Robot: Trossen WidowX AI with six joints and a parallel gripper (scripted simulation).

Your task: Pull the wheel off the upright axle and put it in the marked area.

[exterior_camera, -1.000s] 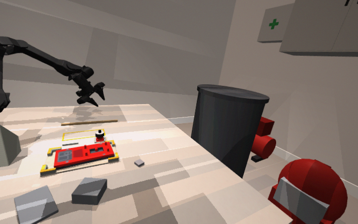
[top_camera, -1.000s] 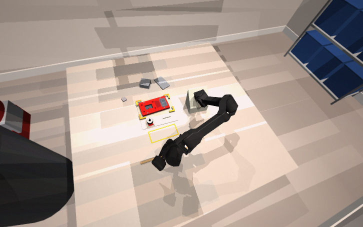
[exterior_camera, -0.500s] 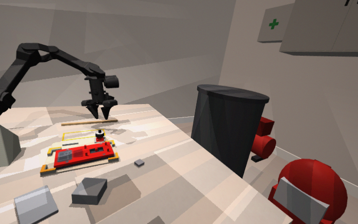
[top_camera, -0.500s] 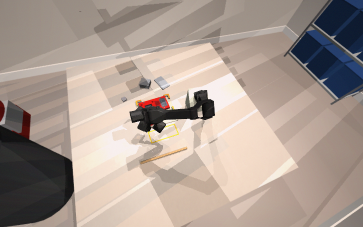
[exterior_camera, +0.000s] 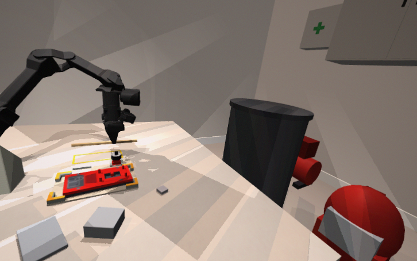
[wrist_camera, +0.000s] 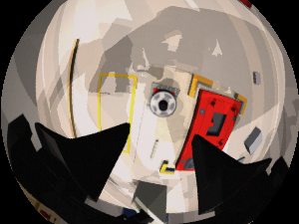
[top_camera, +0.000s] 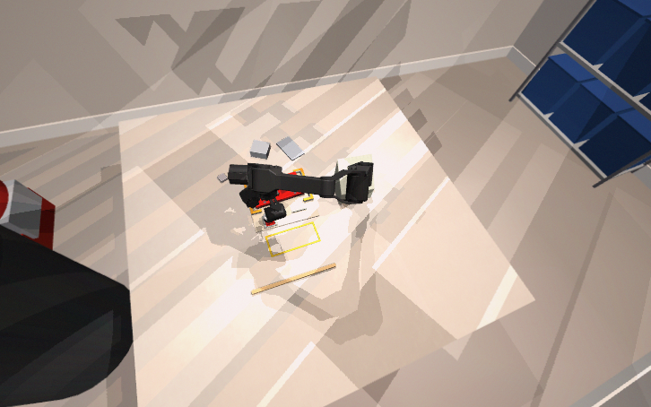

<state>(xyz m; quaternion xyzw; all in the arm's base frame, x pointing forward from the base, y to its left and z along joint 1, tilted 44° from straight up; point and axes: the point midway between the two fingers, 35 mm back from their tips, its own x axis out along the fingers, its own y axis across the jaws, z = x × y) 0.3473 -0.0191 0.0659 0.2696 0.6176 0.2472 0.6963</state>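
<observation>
Now: gripper tip 240 mm to the right of the thin wooden stick, 110 mm above it and 10 mm past it.
</observation>
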